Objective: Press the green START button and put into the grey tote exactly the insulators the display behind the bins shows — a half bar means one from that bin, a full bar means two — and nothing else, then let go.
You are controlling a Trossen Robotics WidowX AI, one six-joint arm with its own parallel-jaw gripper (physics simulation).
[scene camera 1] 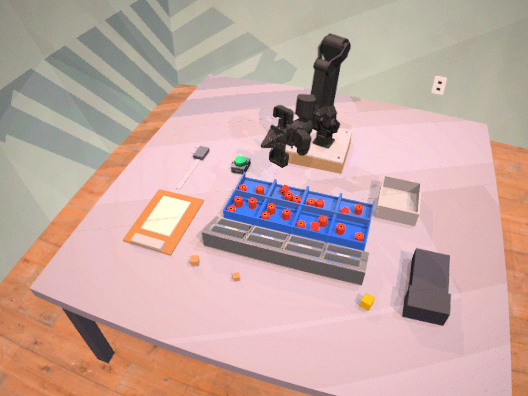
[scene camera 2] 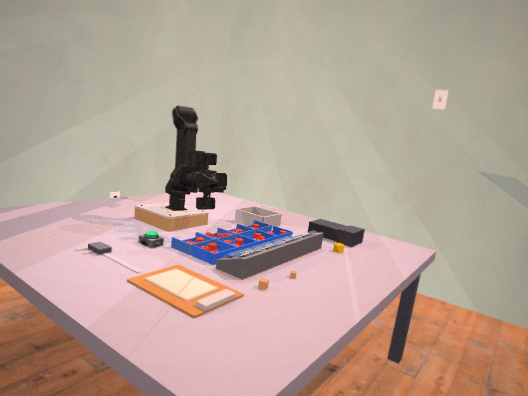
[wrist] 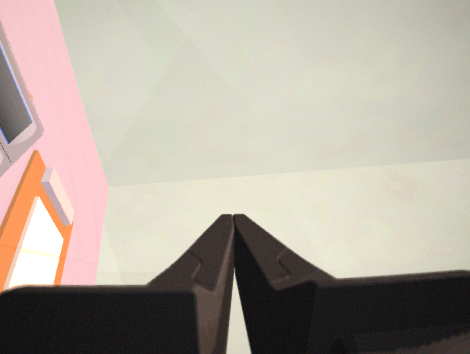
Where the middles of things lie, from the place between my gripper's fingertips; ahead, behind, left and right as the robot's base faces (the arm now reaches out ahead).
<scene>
Right now the grey tote (scene camera 1: 399, 199) is 190 mm behind my hand, 390 mm to the left of it and 190 mm below it. From my hand the other things lie so: dark box (scene camera 1: 427, 299) (90 mm ahead, 560 mm to the left, 190 mm below).
</scene>
